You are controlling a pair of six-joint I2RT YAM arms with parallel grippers.
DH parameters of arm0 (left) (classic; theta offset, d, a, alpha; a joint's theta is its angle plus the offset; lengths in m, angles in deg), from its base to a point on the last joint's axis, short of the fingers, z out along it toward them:
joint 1: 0 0.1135 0.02 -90
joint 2: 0 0 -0.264 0
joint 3: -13.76 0 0.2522 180
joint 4: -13.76 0 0.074 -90
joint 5: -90 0 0 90
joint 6: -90 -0.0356 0 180
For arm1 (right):
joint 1: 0 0.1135 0.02 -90
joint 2: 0 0 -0.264 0
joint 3: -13.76 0 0.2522 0
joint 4: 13.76 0 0.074 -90
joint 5: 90 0 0 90
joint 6: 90 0.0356 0 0
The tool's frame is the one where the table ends.
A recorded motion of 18 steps. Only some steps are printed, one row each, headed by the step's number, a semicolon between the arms.
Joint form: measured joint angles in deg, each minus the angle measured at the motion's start. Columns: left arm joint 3, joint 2, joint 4, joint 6, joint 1, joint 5; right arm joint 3, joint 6, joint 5, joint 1, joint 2, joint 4.
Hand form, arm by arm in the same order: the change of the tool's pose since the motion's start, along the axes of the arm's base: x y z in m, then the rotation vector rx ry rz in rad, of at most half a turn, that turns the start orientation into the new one. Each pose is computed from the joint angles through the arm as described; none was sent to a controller.
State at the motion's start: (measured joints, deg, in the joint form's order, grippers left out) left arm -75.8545 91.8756 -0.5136 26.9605 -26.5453 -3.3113; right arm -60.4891 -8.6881 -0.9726 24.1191 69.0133 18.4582
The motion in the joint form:
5: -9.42 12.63 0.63 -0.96 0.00 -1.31; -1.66 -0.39 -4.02 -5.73 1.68 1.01
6: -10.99 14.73 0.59 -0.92 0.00 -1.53; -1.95 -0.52 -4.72 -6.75 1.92 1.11
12: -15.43 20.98 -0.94 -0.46 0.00 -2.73; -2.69 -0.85 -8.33 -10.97 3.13 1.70
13: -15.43 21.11 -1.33 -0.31 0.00 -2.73; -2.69 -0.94 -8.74 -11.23 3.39 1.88
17: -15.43 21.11 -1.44 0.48 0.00 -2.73; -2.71 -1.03 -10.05 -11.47 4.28 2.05
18: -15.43 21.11 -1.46 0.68 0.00 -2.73; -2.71 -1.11 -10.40 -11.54 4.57 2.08
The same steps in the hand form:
5: 0.0488 -0.0253 -0.0270 0.0276 0.0353 -0.0269; 0.0151 -0.0212 0.0009 0.0182 0.0260 -0.0346
6: 0.0565 -0.0293 -0.0330 0.0303 0.0451 -0.0304; 0.0175 -0.0252 0.0014 0.0216 0.0278 -0.0406
12: 0.0775 -0.0406 -0.0565 0.0426 0.1046 -0.0476; 0.0268 -0.0420 -0.0005 0.0409 0.0517 -0.0561
13: 0.0775 -0.0406 -0.0582 0.0444 0.1141 -0.0466; 0.0279 -0.0429 -0.0020 0.0411 0.0595 -0.0538
17: 0.0775 -0.0406 -0.0584 0.0342 0.1226 -0.0419; 0.0310 -0.0426 -0.0063 0.0460 0.0796 -0.0377
18: 0.0774 -0.0406 -0.0585 0.0315 0.1246 -0.0407; 0.0320 -0.0425 -0.0077 0.0464 0.0854 -0.0331

